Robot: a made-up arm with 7 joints.
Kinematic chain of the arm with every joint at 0, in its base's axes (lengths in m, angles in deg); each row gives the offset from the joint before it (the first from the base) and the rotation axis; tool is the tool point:
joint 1: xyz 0 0 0.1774 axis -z
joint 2: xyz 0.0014 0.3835 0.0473 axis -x
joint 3: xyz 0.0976 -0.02 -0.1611 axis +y
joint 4: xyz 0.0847 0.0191 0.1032 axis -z
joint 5: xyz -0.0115 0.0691 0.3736 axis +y
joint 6: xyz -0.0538 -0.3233 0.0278 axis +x
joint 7: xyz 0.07 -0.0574 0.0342 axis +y
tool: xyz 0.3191 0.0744 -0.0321
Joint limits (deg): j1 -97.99..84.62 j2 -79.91..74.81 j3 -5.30..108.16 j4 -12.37..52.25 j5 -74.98..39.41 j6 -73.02..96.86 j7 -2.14..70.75
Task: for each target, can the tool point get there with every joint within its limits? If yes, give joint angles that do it. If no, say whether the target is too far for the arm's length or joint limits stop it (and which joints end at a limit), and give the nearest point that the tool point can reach.
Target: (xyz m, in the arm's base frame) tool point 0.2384 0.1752 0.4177
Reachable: yes | joints -45.73 7.12 3.73 7.63 17.55 -57.07 48.94
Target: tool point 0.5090 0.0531 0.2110
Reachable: yes | joints 11.02 -58.41 18.83 19.99 -32.18 45.93 54.47
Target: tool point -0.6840 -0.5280 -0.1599
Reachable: no: joint limits stop it (at a limit: joint 1, joint 3, joint 4, joint 6) | nearest point -0.3290 -0.5232 -0.0377 | short by 0.375 m
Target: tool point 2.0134 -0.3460 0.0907
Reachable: no: too far | nearest point 1.2401 -0.2131 -0.0826 | short by 0.804 m
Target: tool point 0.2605 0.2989 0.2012
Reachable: yes | joints -32.57 -14.99 23.17 31.65 8.27 18.71 36.68
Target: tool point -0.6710 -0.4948 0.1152
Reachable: no: joint limits stop it (at a limit: joint 1, joint 3, joint 4, joint 6) | nearest point -0.3687 -0.5071 0.1451 | short by 0.304 m
